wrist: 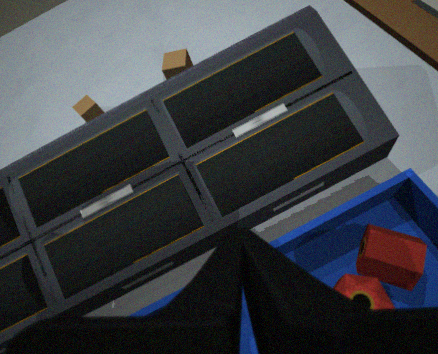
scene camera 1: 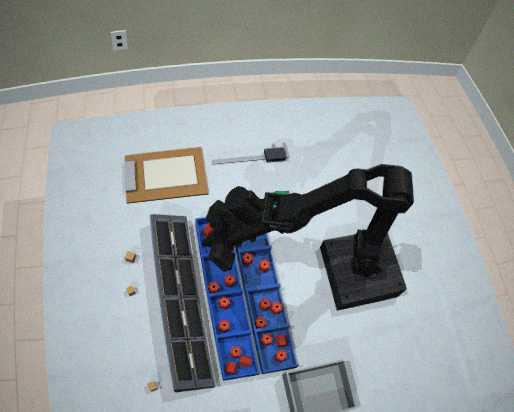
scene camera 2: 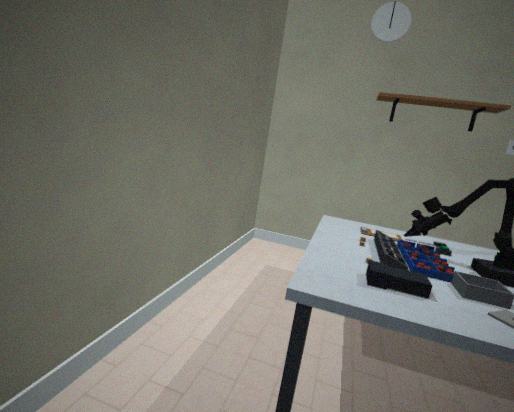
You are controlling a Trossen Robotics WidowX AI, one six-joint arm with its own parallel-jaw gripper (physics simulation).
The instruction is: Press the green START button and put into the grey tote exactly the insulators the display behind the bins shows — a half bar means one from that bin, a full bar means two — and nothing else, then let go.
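My gripper point(scene camera 1: 220, 256) point(scene camera 2: 408, 234) point(wrist: 239, 241) is shut and empty, above the far end of the blue bins. In the wrist view its tips overlap the near edge of the display and the bin wall. The display point(scene camera 1: 161, 219) point(wrist: 371, 120) has dark windows with thin yellow edge lines; no filled bar can be made out. Red insulators point(scene camera 1: 224, 302) point(wrist: 392, 256) lie in the blue bins point(scene camera 1: 227, 337) point(wrist: 411, 176), some upright, some on their sides. The green button point(scene camera 1: 281, 192) point(scene camera 2: 443, 246) is partly hidden by the arm in scene view 1. The visible inside of the grey tote point(scene camera 1: 287, 390) point(scene camera 2: 481, 291) holds no insulator.
Small wooden cubes point(scene camera 1: 130, 256) point(wrist: 176, 62) lie behind the display. A clipboard point(scene camera 1: 201, 172) and a caliper point(scene camera 1: 275, 154) lie at the far side. A long black box point(scene camera 2: 398, 281) stands beside the display's near end. The arm's black base point(scene camera 1: 345, 295) stands right of the bins.
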